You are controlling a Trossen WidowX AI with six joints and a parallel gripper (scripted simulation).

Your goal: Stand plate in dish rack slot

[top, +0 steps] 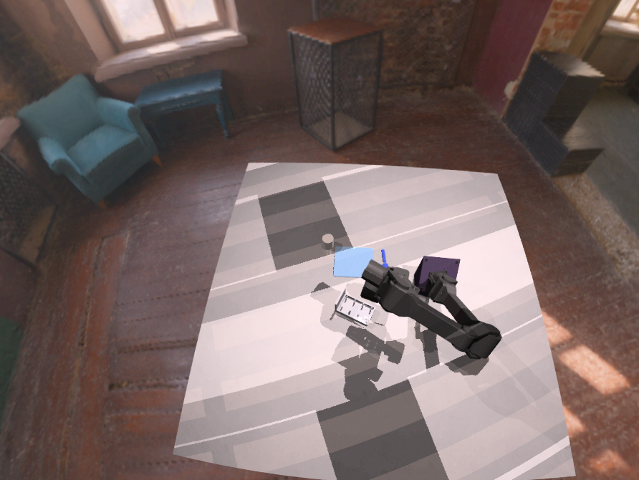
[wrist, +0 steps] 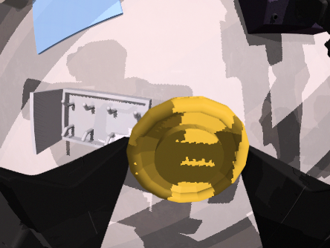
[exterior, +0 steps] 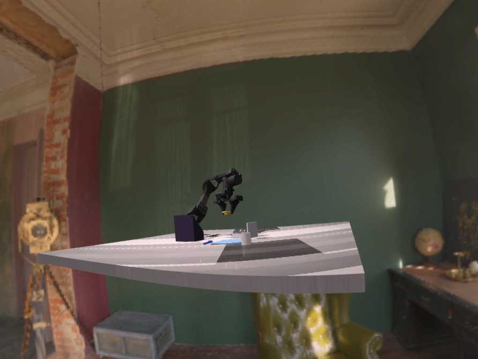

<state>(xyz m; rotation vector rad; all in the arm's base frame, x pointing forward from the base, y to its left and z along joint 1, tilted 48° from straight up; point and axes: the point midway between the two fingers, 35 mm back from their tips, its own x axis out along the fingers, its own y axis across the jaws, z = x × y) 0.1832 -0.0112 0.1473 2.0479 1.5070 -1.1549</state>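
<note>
My gripper tip is now 11 cm above the grey dish rack, 10 cm short of it and 2 cm to the left of it. The rest, counted from my gripper tip: blue spoon: 22 cm to the right, 13 cm below, 3 cm behind; then light blue mat: 22 cm to the right, 13 cm below, 10 cm ahead; then yellow plate: 1 cm above.
</note>
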